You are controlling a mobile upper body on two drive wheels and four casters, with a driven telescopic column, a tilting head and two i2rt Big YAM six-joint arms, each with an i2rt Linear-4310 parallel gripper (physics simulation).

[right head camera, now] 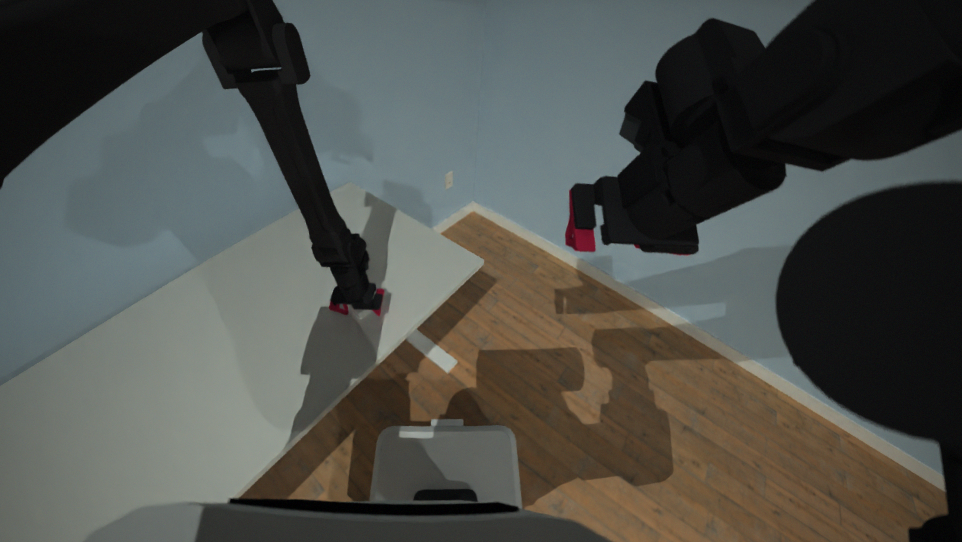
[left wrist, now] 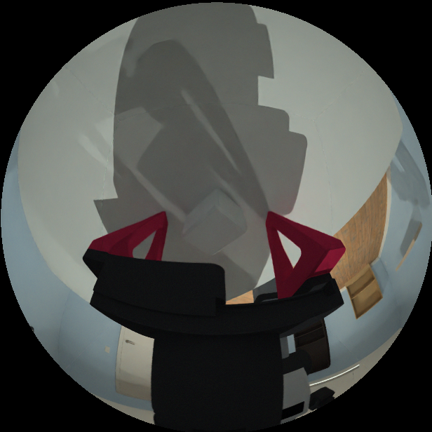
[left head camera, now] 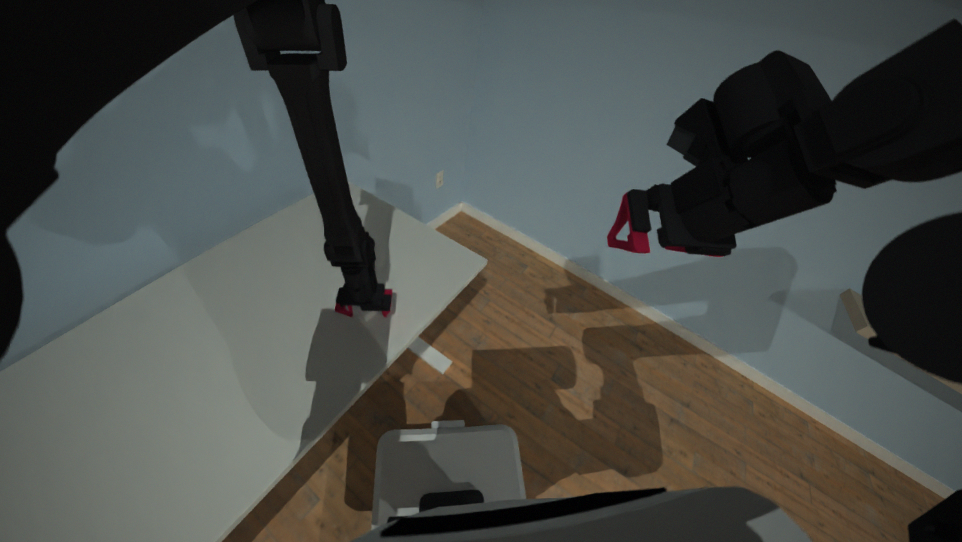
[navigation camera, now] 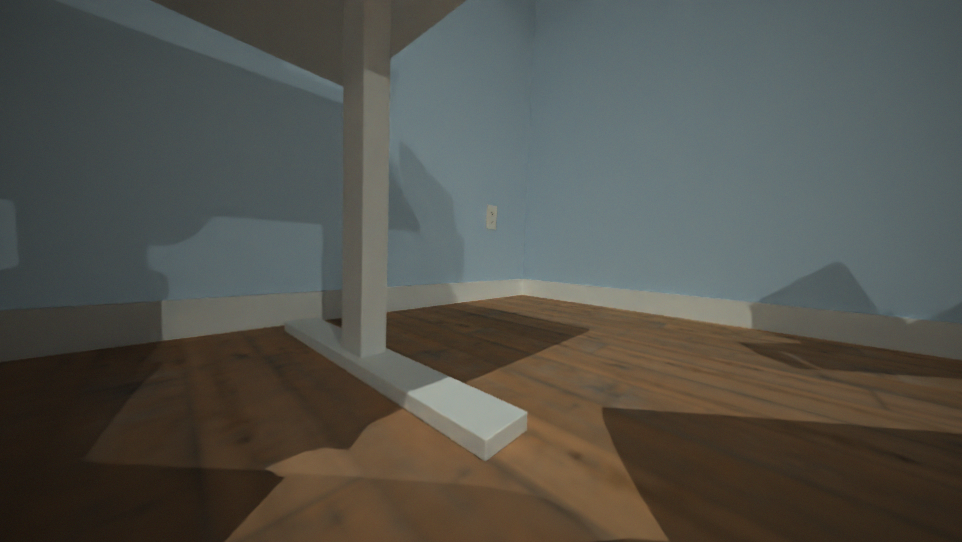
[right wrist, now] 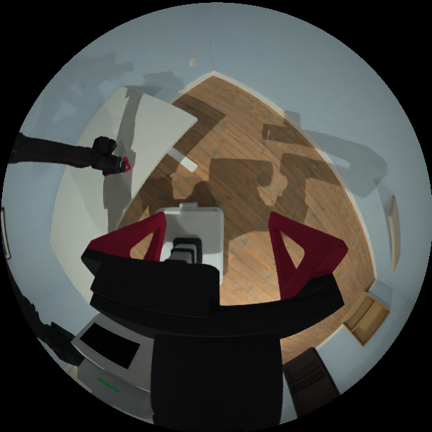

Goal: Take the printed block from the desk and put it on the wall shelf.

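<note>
The small grey block (left wrist: 215, 226) sits on the white desk (left head camera: 134, 403) (right head camera: 134, 403) (left wrist: 350, 125) (right wrist: 160, 120), in shadow, with one corner toward the top of the left wrist view. My left gripper (left head camera: 366, 313) (right head camera: 361, 312) (right wrist: 122, 169) is open, pointing down low over the desk. In the left wrist view, its red fingertips stand on either side of the block, with gaps on both sides. In the head views the block is hard to make out. My right gripper (left head camera: 656, 247) (right head camera: 609, 247) (right wrist: 216, 217) is open and empty in the air. The wooden wall shelf (left head camera: 854, 311) (left wrist: 410, 246) (right wrist: 395, 235) is at the right, partly hidden in the left head view.
The desk's leg (navigation camera: 366, 201) and foot (navigation camera: 471, 410) stand on the wooden floor. The grey robot base (left head camera: 447, 457) (right head camera: 444, 457) is beside the desk. Blue walls meet in a corner behind. A dark cabinet (right wrist: 312, 377) shows low in the right wrist view.
</note>
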